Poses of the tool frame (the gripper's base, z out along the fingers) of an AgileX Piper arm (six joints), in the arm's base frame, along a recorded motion.
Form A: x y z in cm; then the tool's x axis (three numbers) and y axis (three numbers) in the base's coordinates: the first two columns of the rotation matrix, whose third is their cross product.
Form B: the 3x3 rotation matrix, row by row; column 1 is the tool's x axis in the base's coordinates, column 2 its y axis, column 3 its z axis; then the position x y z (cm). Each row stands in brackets. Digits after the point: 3 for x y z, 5 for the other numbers.
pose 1, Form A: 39.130, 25.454, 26.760, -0.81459, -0.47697, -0.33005, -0.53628, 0.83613, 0.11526
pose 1, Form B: [[-0.81459, -0.53628, 0.22099], [-0.47697, 0.83613, 0.27089], [-0.33005, 0.11526, -0.93689]], [39.130, 25.454, 26.760]
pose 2, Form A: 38.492, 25.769, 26.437, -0.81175, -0.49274, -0.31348, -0.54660, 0.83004, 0.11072
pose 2, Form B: [[-0.81175, -0.54660, 0.20564], [-0.49274, 0.83004, 0.26123], [-0.31348, 0.11072, -0.94312]], [38.492, 25.769, 26.437]
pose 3, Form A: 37.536, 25.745, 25.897, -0.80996, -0.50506, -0.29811, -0.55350, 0.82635, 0.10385
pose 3, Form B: [[-0.80996, -0.55350, 0.19389], [-0.50506, 0.82635, 0.24912], [-0.29811, 0.10385, -0.94886]], [37.536, 25.745, 25.897]
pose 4, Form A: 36.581, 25.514, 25.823, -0.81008, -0.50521, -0.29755, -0.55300, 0.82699, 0.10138
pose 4, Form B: [[-0.81008, -0.55300, 0.19485], [-0.50521, 0.82699, 0.24667], [-0.29755, 0.10138, -0.94931]], [36.581, 25.514, 25.823]
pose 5, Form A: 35.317, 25.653, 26.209, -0.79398, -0.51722, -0.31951, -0.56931, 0.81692, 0.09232
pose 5, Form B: [[-0.79398, -0.56931, 0.21326], [-0.51722, 0.81692, 0.25520], [-0.31951, 0.09232, -0.94308]], [35.317, 25.653, 26.209]
